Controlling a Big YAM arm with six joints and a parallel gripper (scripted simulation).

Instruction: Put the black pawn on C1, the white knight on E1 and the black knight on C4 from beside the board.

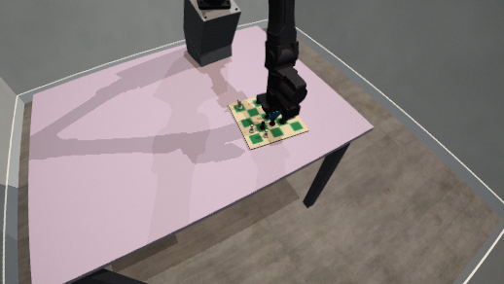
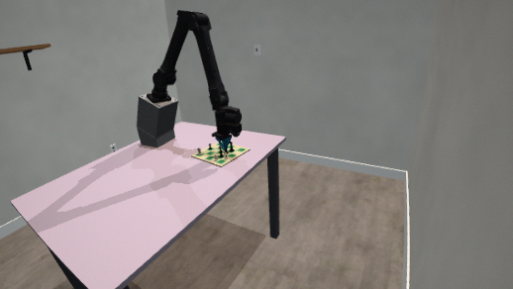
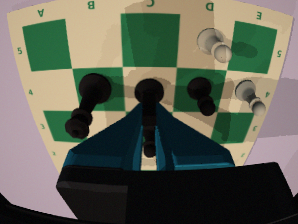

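Right now the black knight is 1 cm below my hand. Round my hand: white knight (11 cm behind, 9 cm to the right, 1 cm below); chessboard (3 cm below, 3 cm behind).
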